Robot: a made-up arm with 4 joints. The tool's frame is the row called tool.
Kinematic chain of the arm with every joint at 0, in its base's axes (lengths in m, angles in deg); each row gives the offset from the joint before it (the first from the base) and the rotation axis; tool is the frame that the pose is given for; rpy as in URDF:
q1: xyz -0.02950 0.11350 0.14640 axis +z
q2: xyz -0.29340 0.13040 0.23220 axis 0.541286 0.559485 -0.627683
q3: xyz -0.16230 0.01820 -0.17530 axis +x
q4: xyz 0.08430 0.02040 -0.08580 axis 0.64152 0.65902 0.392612
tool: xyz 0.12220 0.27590 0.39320 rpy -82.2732 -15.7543 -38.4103
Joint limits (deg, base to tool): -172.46..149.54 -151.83..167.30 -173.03..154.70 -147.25..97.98
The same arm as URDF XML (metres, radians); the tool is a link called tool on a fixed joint. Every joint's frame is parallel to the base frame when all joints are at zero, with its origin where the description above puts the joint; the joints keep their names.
<robot name="arm">
  <link name="base_link"/>
  <link name="link1"/>
  <link name="link2"/>
  <link name="link3"/>
  <link name="link4"/>
  <link name="tool"/>
  <joint name="q1" type="revolute">
    <parent link="base_link"/>
    <child link="link1"/>
    <origin xyz="-0.0295 0.1135 0.1464"/>
    <axis xyz="0 0 1"/>
    <limit lower="-3.01" upper="2.61"/>
  </joint>
  <joint name="q2" type="revolute">
    <parent link="link1"/>
    <child link="link2"/>
    <origin xyz="-0.2934 0.1304 0.2322"/>
    <axis xyz="0.541286 0.559485 -0.627683"/>
    <limit lower="-2.6499" upper="2.9199"/>
  </joint>
  <joint name="q3" type="revolute">
    <parent link="link2"/>
    <child link="link3"/>
    <origin xyz="-0.1623 0.0182 -0.1753"/>
    <axis xyz="1 0 0"/>
    <limit lower="-3.0199" upper="2.7"/>
  </joint>
  <joint name="q4" type="revolute">
    <parent link="link3"/>
    <child link="link4"/>
    <origin xyz="0.0843 0.0204 -0.0858"/>
    <axis xyz="0.64152 0.65902 0.392612"/>
    <limit lower="-2.57" upper="1.7101"/>
  </joint>
  <joint name="tool_fixed" type="fixed">
    <parent link="link4"/>
    <child link="tool"/>
    <origin xyz="0.1222 0.2759 0.3932" rpy="-1.4359 -0.275 -0.6704"/>
  </joint>
</robot>

